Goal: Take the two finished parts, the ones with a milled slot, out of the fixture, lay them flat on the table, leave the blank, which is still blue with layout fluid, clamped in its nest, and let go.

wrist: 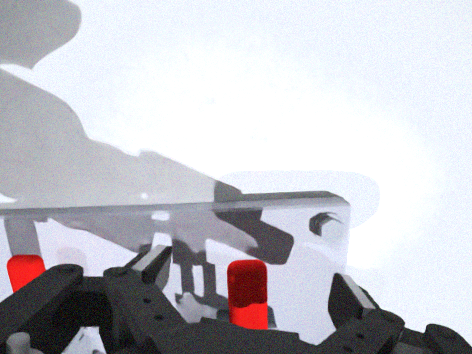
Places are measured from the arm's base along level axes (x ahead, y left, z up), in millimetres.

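Pixels of known places: gripper, fingertip midpoint: (249, 277).
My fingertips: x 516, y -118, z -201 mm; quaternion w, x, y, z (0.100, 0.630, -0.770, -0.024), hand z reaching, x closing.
Behind a point stands the place of what it marks.
The fixture is a pale plate (315, 270) {z -224, x 502, y -160 mm} across the lower part of the wrist view, its right end and far edge showing. A toggle clamp's red handle (247, 295) {z -178, x 523, y -116 mm} rises from it, and a second red handle (25, 272) {z -188, x 533, y -9 mm} is at the left, partly behind the gripper's linkage. My gripper (249, 277) {z -201, x 516, y -118 mm} is open and empty, its fingers to the left and right of the nearer red handle, which shows between them. I cannot tell whether they touch anything. The slotted parts and the blue blank do not show; the nests are hidden below the gripper body.
A bolt or hole (325, 224) {z -217, x 536, y -163 mm} is near the plate's far right corner. A small grey metal piece (192, 306) {z -224, x 482, y -82 mm} shows just left of the nearer handle's base. The white table (300, 110) {z -239, x 598, y -154 mm} extends beyond the plate's far edge, with grey shadows at the left.
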